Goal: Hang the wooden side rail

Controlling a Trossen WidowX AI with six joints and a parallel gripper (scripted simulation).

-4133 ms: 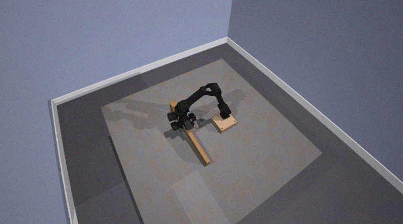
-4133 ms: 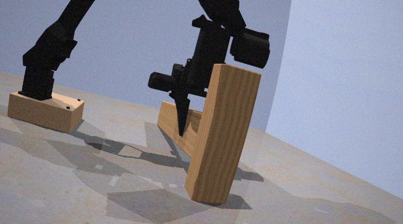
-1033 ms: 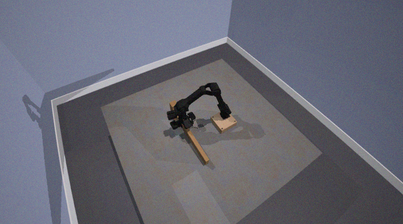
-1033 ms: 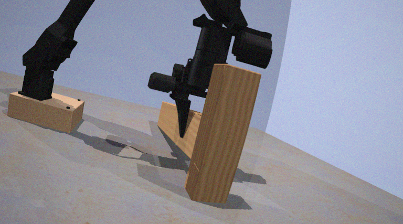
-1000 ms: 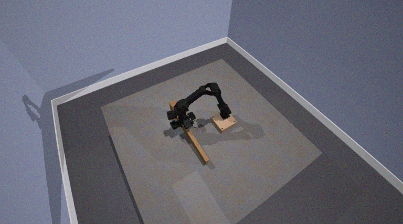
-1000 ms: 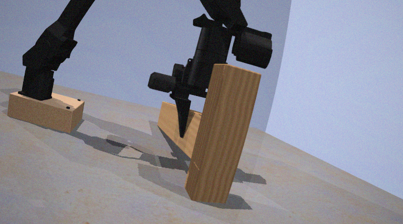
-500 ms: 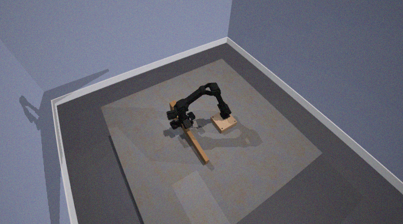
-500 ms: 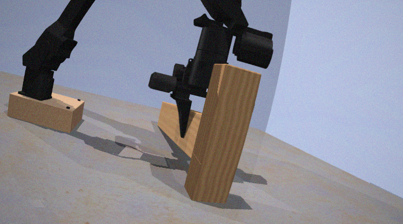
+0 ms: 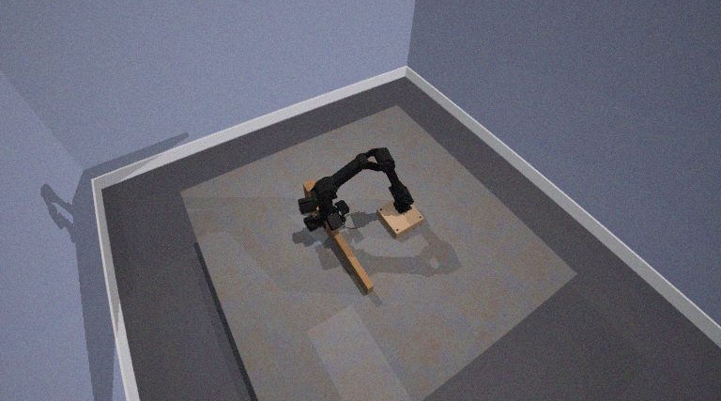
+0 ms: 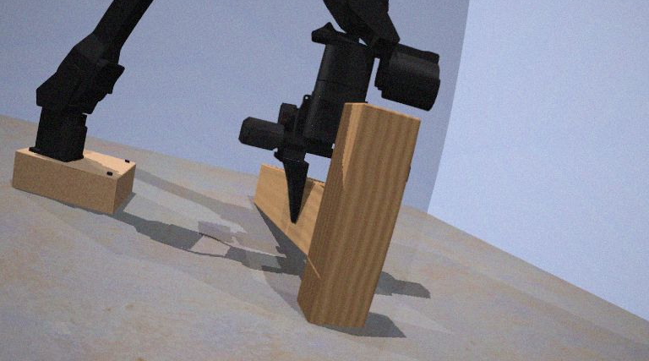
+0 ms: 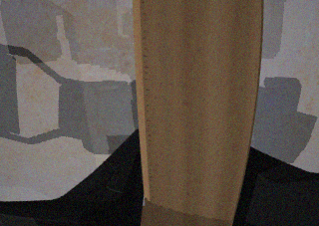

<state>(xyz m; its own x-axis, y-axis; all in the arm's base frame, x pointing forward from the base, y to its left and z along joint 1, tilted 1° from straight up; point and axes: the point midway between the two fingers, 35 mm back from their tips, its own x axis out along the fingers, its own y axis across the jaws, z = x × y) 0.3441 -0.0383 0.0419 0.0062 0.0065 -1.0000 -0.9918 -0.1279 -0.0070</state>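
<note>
Now: the headboard post 14 cm to the right of my gripper tip, 4 cm above it and 2 cm ahead of it.
</note>
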